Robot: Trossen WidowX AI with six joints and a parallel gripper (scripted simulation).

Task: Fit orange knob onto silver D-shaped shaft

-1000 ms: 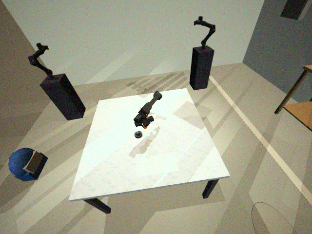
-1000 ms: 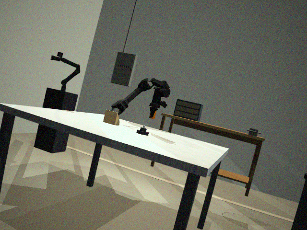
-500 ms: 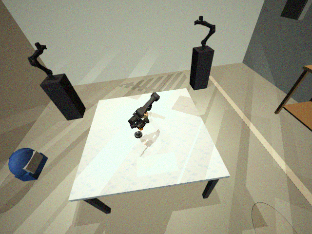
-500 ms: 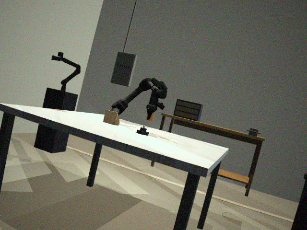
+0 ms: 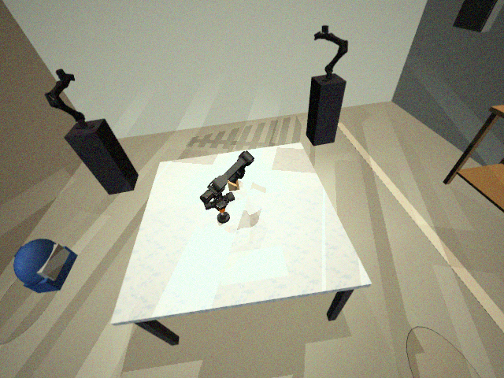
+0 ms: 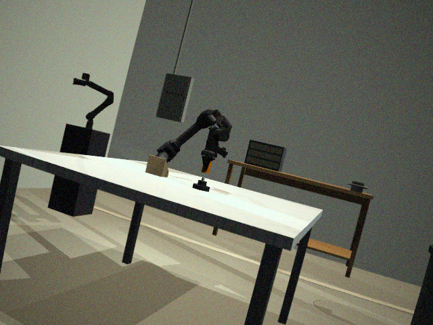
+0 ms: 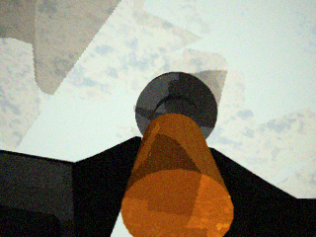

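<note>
Right now my gripper tip is 6 cm above the round dark pedestal. Also, from my gripper tip: orange knob (3 cm above).
</note>
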